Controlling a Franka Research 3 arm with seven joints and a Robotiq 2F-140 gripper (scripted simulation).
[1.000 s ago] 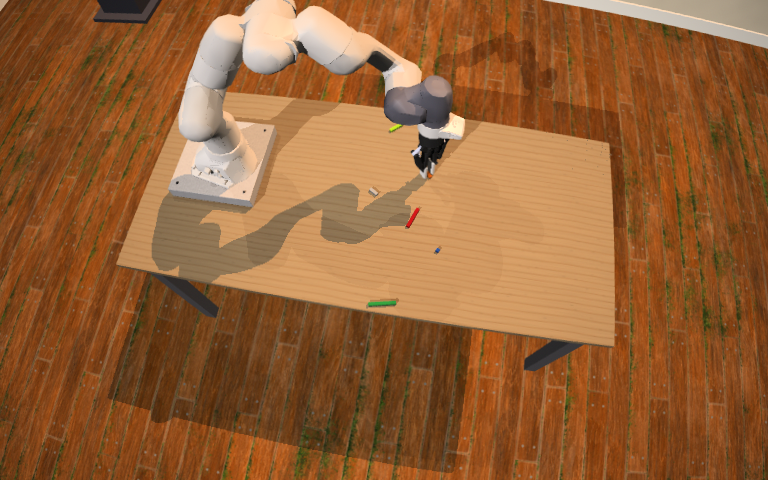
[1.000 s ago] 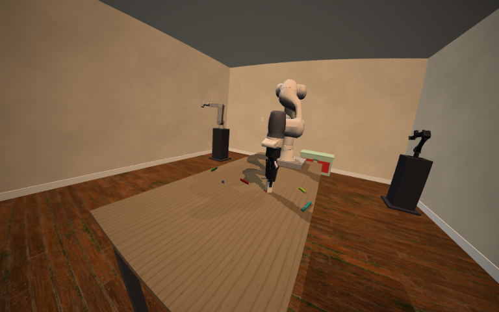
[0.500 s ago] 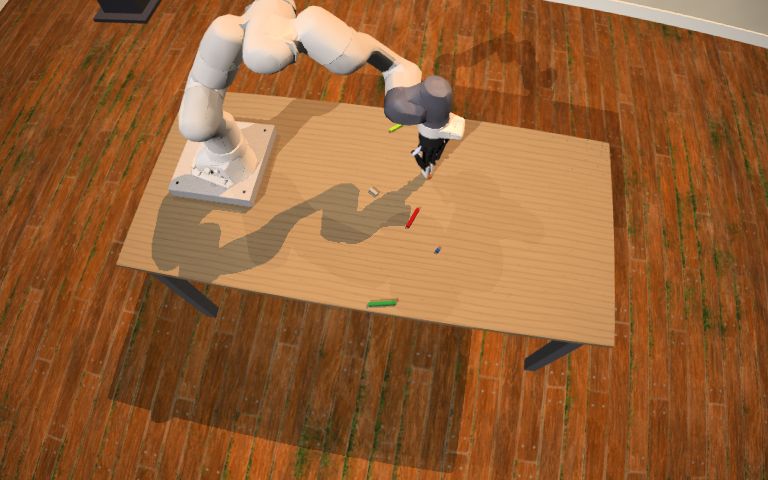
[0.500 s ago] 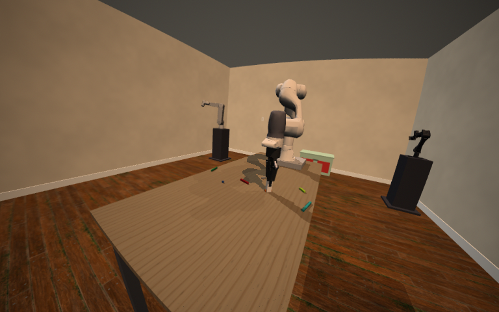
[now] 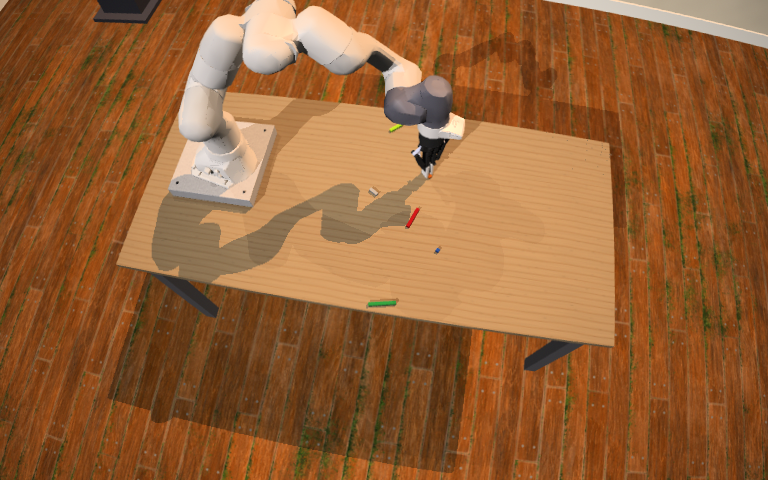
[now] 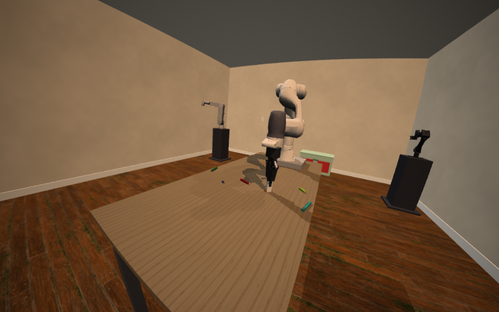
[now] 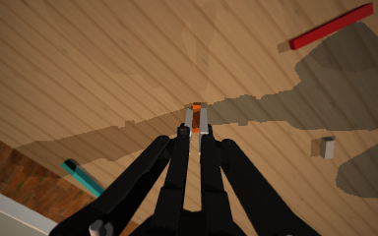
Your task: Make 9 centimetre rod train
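My gripper is now 13 cm past the lime rod, 16 cm to the right of it and 3 cm above it. Round my hand: red rod: 2 cm behind, 17 cm to the right, 3 cm below; grey rod: 16 cm behind, 10 cm to the right, 3 cm below; orange rod: 3 cm below.
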